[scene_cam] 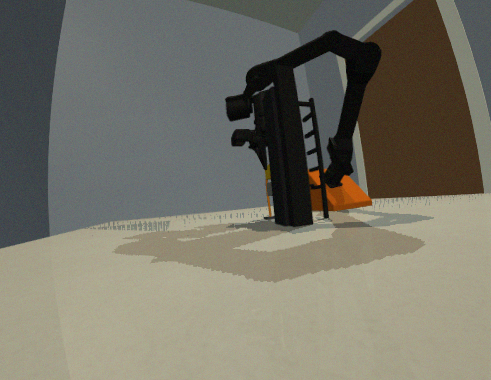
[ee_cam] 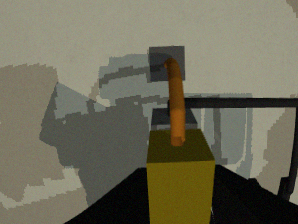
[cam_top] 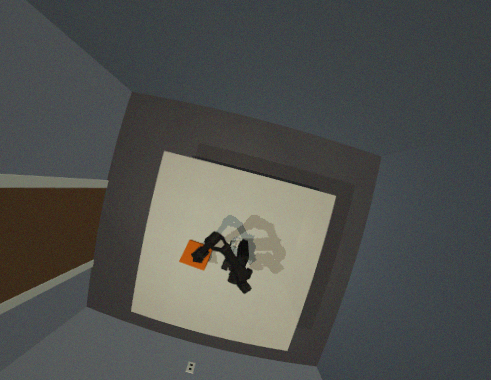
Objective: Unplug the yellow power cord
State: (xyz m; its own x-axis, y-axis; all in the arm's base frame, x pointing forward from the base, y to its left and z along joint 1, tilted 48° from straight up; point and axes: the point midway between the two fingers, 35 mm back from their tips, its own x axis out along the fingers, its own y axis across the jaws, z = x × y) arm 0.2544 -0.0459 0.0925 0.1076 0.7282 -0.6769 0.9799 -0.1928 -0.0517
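The yellow plug is 30 mm to the left of my gripper tip. From my gripper tip the other things lie so: black ladder-like rack (70 mm behind, 100 mm to the left, 10 mm above).
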